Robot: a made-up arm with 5 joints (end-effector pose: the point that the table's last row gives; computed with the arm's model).
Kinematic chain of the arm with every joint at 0, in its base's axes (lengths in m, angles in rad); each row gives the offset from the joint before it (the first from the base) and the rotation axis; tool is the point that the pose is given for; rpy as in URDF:
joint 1: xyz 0.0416 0 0.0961 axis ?
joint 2: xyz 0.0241 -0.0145 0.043 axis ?
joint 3: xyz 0.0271 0 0.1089 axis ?
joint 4: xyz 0.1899 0 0.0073 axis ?
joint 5: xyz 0.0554 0.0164 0 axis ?
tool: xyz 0 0 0 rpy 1.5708 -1.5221 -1.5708
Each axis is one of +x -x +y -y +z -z.
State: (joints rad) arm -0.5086 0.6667 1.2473 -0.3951 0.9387
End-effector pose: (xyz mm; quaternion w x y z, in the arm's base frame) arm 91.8 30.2 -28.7 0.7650 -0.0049 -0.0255 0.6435
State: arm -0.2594 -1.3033 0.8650 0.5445 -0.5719
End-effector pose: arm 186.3 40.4 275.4 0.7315 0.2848 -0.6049 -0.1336
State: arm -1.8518 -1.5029 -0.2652 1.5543 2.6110
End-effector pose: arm 60.0 -70.6 370.1 0.3729 0.2708 0.7299 -0.5048
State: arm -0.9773 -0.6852 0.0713 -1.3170 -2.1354
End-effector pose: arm 100.2 90.3 407.8 0.1475 -0.9838 -0.0097 -0.1016
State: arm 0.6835 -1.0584 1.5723 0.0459 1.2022
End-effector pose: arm 165.6 -98.5 99.7 0.8509 -0.3848 -0.2939 0.2037
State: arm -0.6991 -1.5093 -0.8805 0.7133 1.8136
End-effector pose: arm -137.6 -148.1 352.3 0.0176 0.5073 0.8601 0.0498
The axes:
joint 1: -z
joint 2: +y
joint 3: +y
joint 4: +y
joint 5: -x

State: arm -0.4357 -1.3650 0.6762 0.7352 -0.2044
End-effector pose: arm 149.9 52.5 311.7 0.7203 0.2331 -0.6500 0.0659
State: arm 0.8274 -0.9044 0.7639 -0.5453 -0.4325
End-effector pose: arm 168.3 -135.0 296.6 0.3398 -0.1556 -0.8902 -0.2606
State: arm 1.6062 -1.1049 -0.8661 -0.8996 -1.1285
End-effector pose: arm 50.4 194.9 399.1 0.1078 0.1695 0.7779 -0.5954
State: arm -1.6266 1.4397 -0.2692 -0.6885 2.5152
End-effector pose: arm 24.9 264.9 -71.3 0.3918 0.2112 0.4729 -0.7604
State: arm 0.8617 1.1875 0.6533 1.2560 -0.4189
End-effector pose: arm 66.7 -26.3 -32.8 0.5689 0.1353 0.6777 -0.4458
